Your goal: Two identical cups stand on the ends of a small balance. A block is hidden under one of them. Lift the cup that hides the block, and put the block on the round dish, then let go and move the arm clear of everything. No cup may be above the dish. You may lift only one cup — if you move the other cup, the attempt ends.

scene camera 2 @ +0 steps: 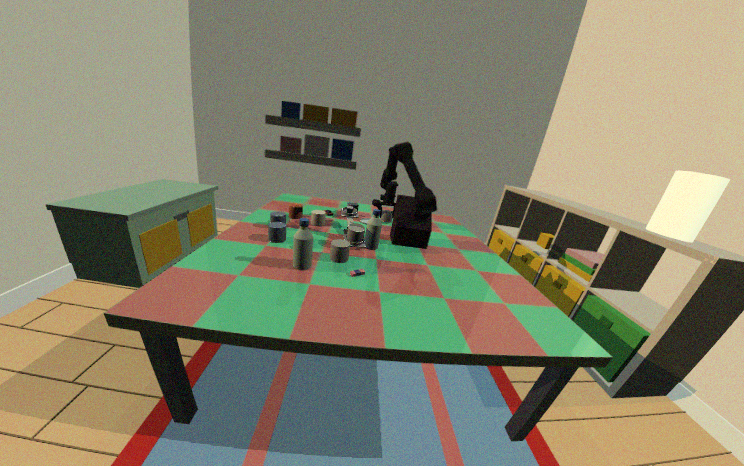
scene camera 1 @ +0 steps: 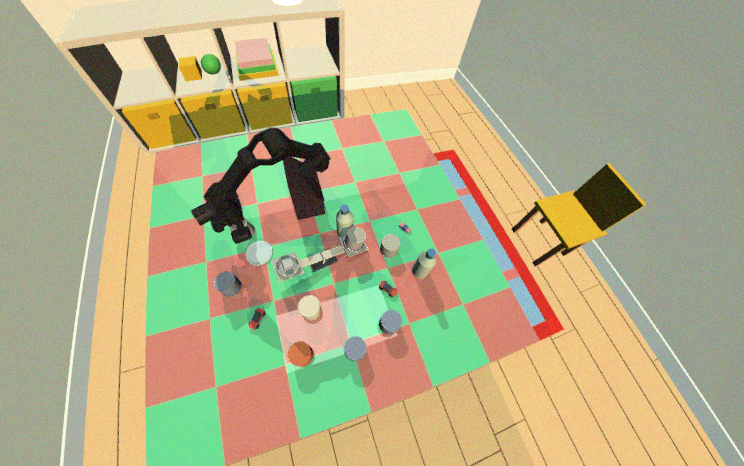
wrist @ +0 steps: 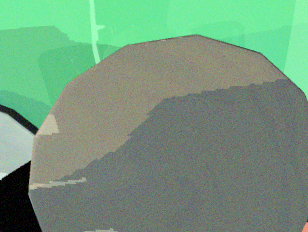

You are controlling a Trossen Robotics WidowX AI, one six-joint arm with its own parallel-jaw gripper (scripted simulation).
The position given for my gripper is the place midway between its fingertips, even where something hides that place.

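Observation:
My gripper (scene camera 1: 243, 230). Grey cup (wrist: 184, 127). Balance (scene camera 1: 297, 270).

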